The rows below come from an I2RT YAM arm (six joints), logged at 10 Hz.
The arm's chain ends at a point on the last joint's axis. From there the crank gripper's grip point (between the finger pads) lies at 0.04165 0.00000 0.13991 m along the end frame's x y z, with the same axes.
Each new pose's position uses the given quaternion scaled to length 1; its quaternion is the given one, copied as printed.
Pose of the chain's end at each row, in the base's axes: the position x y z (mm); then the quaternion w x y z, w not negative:
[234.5 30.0 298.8 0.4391 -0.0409 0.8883 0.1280]
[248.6 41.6 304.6 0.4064 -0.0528 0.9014 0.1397]
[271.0 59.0 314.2 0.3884 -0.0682 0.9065 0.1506]
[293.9 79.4 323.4 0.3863 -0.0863 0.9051 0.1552]
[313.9 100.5 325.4 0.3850 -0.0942 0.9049 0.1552]
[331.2 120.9 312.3 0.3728 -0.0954 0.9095 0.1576]
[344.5 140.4 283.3 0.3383 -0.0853 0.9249 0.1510]
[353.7 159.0 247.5 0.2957 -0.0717 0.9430 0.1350]
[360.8 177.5 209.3 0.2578 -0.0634 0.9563 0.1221]
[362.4 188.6 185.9 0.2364 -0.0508 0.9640 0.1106]
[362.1 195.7 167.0 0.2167 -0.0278 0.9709 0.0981]
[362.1 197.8 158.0 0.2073 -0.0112 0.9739 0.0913]
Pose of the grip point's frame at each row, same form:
[316.7 68.5 184.5 0.4391 -0.0409 0.8883 0.1280]
[321.4 83.6 185.2 0.4064 -0.0528 0.9014 0.1397]
[338.0 104.3 192.7 0.3884 -0.0682 0.9065 0.1506]
[359.4 126.5 201.7 0.3863 -0.0863 0.9051 0.1552]
[378.7 147.8 203.5 0.3850 -0.0942 0.9049 0.1552]
[392.5 168.6 188.7 0.3728 -0.0954 0.9095 0.1576]
[396.9 185.2 154.7 0.3383 -0.0853 0.9249 0.1510]
[395.1 198.2 113.1 0.2957 -0.0717 0.9430 0.1350]
[391.8 212.3 71.0 0.2578 -0.0634 0.9563 0.1221]
[387.8 219.9 45.6 0.2364 -0.0508 0.9640 0.1106]
[382.5 223.6 25.2 0.2167 -0.0278 0.9709 0.0981]
[380.3 224.0 15.5 0.2073 -0.0112 0.9739 0.0913]

